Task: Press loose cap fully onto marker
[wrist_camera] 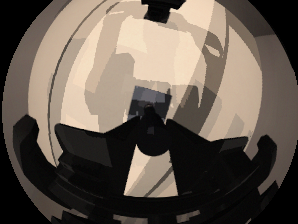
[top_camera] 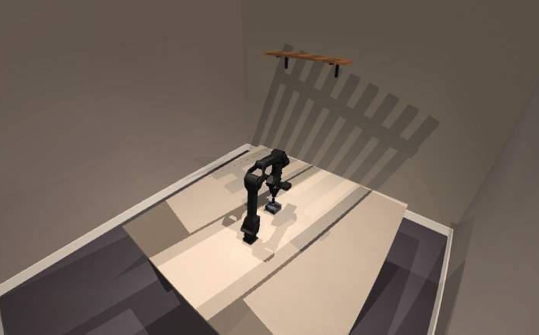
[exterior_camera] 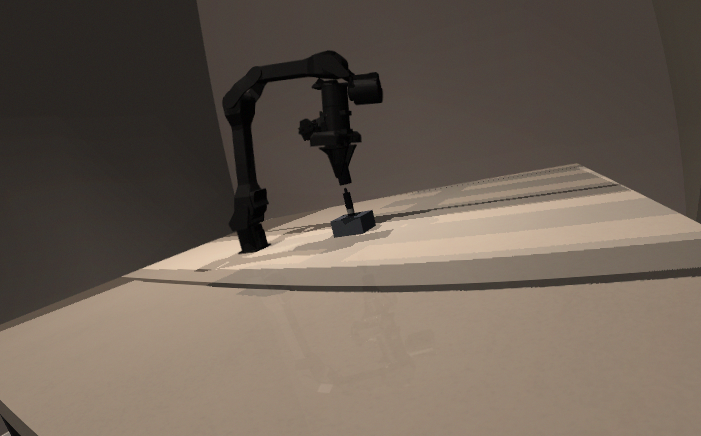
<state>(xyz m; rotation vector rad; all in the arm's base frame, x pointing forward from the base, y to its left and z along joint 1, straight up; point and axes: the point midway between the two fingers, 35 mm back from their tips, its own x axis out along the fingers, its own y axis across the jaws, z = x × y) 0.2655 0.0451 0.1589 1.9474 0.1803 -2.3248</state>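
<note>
Right now the grey holder block is 110 mm below my gripper tip. From my gripper tip the other things lie so: black cap (10 mm ahead, 10 mm above).
</note>
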